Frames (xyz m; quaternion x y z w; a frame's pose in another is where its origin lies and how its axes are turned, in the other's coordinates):
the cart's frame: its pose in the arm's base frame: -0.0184 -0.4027 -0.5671 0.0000 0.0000 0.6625 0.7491
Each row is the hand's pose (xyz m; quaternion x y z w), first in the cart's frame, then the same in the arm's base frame.
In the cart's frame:
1: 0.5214 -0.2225 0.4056 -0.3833 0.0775 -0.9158 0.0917
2: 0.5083 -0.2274 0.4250 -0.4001 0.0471 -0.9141 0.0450
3: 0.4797 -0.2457 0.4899 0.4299 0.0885 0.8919 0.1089
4: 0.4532 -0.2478 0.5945 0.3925 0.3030 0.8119 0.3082
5: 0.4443 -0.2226 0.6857 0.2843 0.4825 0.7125 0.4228
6: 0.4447 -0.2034 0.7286 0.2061 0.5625 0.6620 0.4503
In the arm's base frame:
1: 0.2662 0.0876 -0.1615 -0.3385 -0.1959 -0.6252 0.6754
2: 0.2694 0.0740 -0.1421 -0.3309 -0.2298 -0.6550 0.6393
3: 0.2841 0.0434 -0.0772 -0.2634 -0.3511 -0.7403 0.5093
4: 0.2829 0.0168 0.0274 -0.0933 -0.4870 -0.8123 0.3070
5: 0.2568 0.0111 0.1186 0.1067 -0.5498 -0.8138 0.1553
6: 0.2378 0.0138 0.1615 0.2183 -0.5579 -0.7942 0.1013

